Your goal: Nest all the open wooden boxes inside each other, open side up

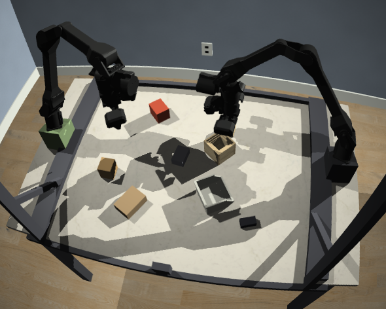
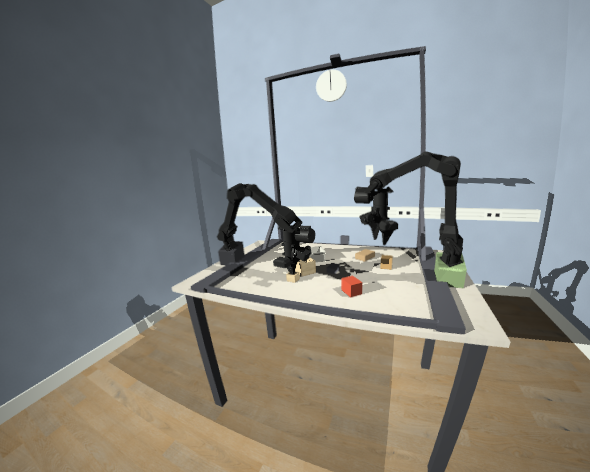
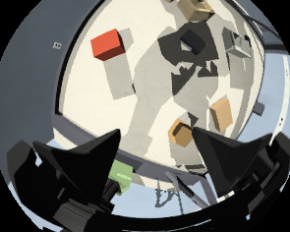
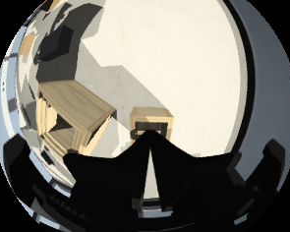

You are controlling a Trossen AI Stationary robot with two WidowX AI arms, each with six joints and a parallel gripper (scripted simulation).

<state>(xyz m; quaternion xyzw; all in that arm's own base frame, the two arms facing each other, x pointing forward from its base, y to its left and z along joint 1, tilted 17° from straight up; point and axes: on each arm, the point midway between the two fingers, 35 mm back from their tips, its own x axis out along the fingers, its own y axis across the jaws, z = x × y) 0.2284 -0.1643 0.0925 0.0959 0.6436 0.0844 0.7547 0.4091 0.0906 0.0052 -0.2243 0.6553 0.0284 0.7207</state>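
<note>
My right gripper is now 50 mm above the small wooden box. Also, from my right hand: large wooden box: 90 mm behind, 20 mm to the left, 40 mm below; then grey-blue cube: 130 mm behind, 150 mm to the left, 40 mm below; then grey open tray: 260 mm behind, 20 mm to the left, 30 mm below.
</note>
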